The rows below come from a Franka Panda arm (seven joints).
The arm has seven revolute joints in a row. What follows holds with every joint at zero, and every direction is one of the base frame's.
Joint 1 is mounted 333.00 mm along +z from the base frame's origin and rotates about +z.
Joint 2 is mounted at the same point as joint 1 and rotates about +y.
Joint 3 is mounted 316.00 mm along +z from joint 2 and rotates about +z.
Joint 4 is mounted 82.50 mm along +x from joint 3 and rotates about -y.
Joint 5 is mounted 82.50 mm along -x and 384.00 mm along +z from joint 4 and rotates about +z.
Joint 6 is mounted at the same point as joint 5 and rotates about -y.
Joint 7 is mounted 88.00 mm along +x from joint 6 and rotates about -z.
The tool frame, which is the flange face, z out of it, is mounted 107.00 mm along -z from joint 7; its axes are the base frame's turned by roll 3.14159, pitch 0.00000 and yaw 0.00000 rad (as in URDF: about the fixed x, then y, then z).
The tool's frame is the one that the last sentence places.
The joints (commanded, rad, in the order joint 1, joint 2, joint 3, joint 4, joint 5, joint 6, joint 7), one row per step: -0.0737, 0.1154, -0.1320, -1.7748, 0.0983, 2.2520, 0.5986; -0.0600, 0.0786, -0.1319, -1.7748, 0.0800, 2.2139, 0.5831; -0.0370, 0.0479, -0.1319, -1.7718, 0.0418, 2.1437, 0.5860; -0.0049, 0.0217, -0.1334, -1.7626, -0.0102, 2.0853, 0.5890; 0.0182, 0.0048, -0.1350, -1.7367, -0.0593, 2.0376, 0.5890; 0.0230, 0.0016, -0.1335, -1.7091, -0.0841, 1.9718, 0.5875; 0.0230, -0.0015, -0.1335, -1.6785, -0.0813, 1.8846, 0.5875
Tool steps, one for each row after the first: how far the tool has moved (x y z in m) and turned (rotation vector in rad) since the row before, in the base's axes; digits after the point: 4 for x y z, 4 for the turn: -0.0084, 0.0093, 0.0182, -0.0167, 0.0040, 0.0364; -0.0091, 0.0142, 0.0118, -0.0236, 0.0418, 0.0338; -0.0072, 0.0167, 0.0135, -0.0420, 0.0301, 0.0403; -0.0047, 0.0101, 0.0177, -0.0452, 0.0109, 0.0292; -0.0042, 0.0020, 0.0085, -0.0211, 0.0376, 0.0069; -0.0067, 0.0000, 0.0075, 0.0082, 0.0527, -0.0075
